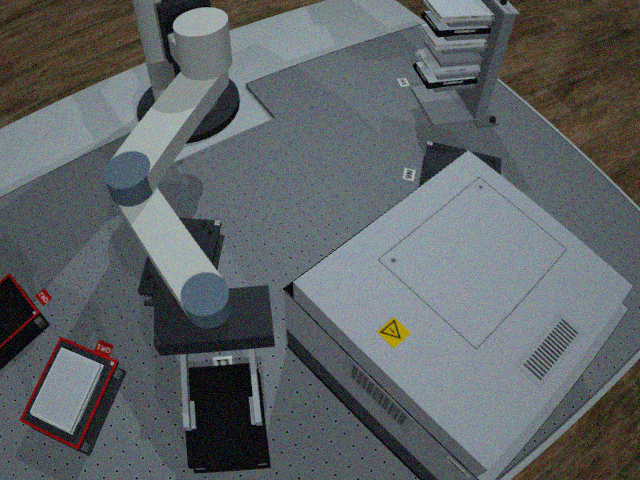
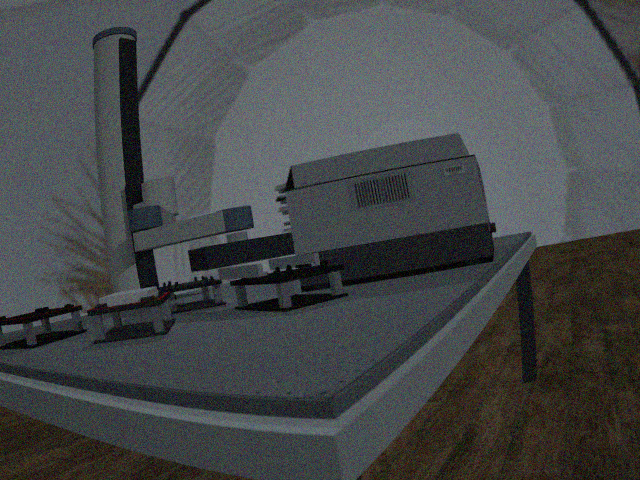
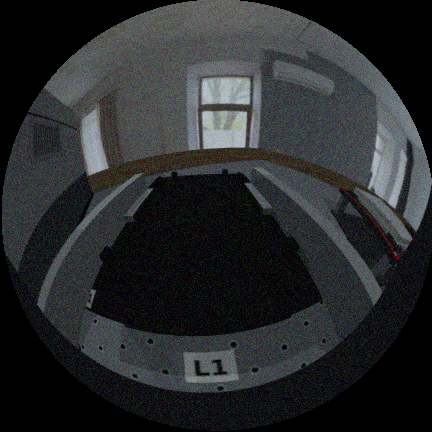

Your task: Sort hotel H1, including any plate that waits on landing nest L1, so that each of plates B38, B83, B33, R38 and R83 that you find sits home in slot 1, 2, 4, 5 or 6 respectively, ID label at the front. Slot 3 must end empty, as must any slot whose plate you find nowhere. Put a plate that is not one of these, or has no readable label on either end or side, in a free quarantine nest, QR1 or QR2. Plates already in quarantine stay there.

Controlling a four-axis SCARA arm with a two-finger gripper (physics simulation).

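Places are measured from the arm's base along level axes (x down, y back, z left), in centimetres.
Pixels of known places: gripper, fingertip midpoint: (image 1: 223,426) (image 2: 289,264) (image 3: 197,178).
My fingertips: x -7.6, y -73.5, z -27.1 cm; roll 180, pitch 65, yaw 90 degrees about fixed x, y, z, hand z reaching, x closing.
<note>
Ahead of a thing's pixels: the offset from my fingertips to its middle. "*": to the spot under its first point.
My gripper (image 1: 222,412) (image 3: 197,178) is low over landing nest L1 @[dz +1.0, dx +3.3, dy +2.1 cm] (image 1: 227,454) (image 2: 258,281) (image 3: 205,300), with one finger along each long side. The fingers stand apart, drawn in over the nest's edges. The surface between them is uniformly black; I cannot make out a plate or an ID label on it, nor tell whether the fingers grip anything. Hotel H1 @[dz +81.7, dx -11.1, dy +39.5 cm] (image 1: 496,56) at the back right holds a stack of light and dark plates @[dz +77.5, dx -14.6, dy +41.8 cm] (image 1: 457,43); their labels are too small to read. A white plate @[dz -20.1, dx +0.6, dy +17.7 cm] (image 1: 67,390) (image 2: 129,296) lies in nest QR1 (image 1: 37,431) (image 2: 105,310).
Nest QR2 @[dz -29.6, dx +3.5, dy +37.7 cm] (image 1: 7,320) (image 2: 56,311) stands left of QR1. Another dark nest @[* dz +14.0, dx +1.3, dy +30.7 cm] (image 1: 211,242) is partly under the arm. The large grey instrument @[dz +37.1, dx -5.8, dy -7.0 cm] (image 1: 429,299) (image 2: 382,217) stands close on the right of L1, with a further dark nest @[dz +64.2, dx +3.5, dy +20.3 cm] (image 1: 442,157) partly hidden behind it.
</note>
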